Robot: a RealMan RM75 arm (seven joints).
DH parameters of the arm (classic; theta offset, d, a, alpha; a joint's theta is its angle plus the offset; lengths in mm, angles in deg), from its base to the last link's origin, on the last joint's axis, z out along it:
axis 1: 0 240.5 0 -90
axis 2: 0 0 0 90
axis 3: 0 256 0 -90
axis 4: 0 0 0 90
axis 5: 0 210 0 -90
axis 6: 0 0 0 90
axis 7: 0 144 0 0
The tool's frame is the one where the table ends.
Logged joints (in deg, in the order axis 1, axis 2, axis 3, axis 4, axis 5, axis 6, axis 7), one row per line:
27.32, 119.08, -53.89, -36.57, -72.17, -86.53, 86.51
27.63, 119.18, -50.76, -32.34, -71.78, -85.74, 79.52
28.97, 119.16, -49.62, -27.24, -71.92, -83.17, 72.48
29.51, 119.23, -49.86, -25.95, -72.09, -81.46, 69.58
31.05, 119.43, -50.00, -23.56, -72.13, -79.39, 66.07
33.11, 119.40, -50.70, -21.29, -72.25, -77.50, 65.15
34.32, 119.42, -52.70, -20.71, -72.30, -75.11, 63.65
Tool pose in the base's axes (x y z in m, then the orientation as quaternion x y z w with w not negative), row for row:
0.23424, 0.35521, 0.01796, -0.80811, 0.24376, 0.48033, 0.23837
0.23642, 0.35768, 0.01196, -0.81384, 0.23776, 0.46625, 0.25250
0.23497, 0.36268, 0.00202, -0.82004, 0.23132, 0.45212, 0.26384
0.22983, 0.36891, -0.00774, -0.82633, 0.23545, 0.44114, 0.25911
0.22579, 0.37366, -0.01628, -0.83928, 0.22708, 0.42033, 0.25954
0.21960, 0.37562, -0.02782, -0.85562, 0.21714, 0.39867, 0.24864
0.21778, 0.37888, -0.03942, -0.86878, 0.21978, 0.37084, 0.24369
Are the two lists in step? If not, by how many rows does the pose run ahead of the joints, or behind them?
The pose runs 2 rows ahead of the joints: the pose in row i belongs to the joints in row i + 2.
